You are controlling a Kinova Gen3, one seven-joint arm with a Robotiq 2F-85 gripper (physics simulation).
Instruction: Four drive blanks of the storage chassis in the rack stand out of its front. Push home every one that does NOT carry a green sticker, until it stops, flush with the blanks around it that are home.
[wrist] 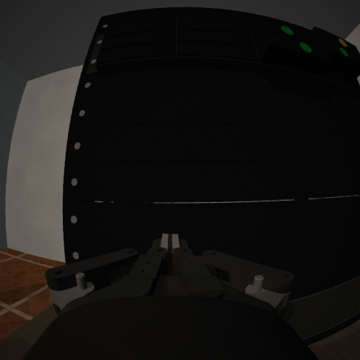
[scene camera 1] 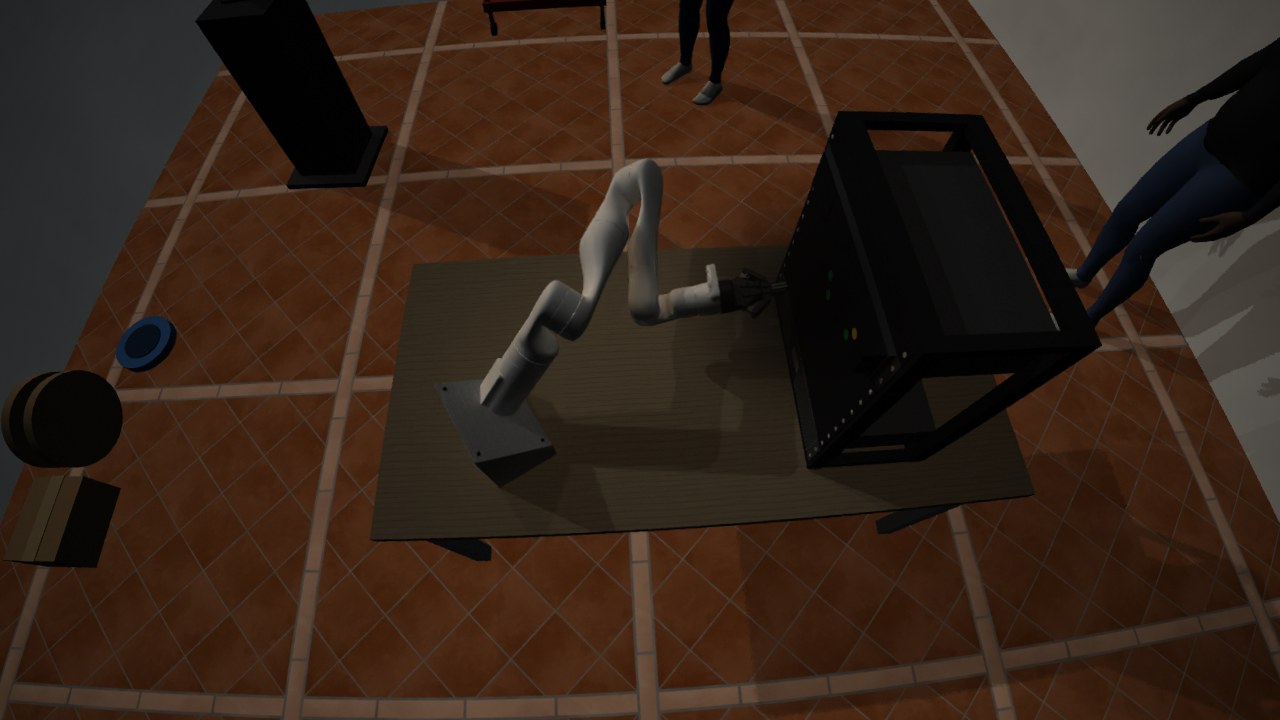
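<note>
The black rack stands at the table's right end. Its storage chassis crosses the top of the wrist view. At the chassis's right, dark blanks stand out. Green stickers show on several blanks, and a yellow sticker is on one at the far right, beside a green one. How far each blank stands out is too dark to tell. My gripper is shut and empty. It points at the dark panels below the chassis, left of the stickers, close to the rack front; contact cannot be told.
The wooden table carries the arm's base plate and the rack. Dark filler panels lie below the chassis, with a thin bright gap between two. A person stands behind the rack, another at the back.
</note>
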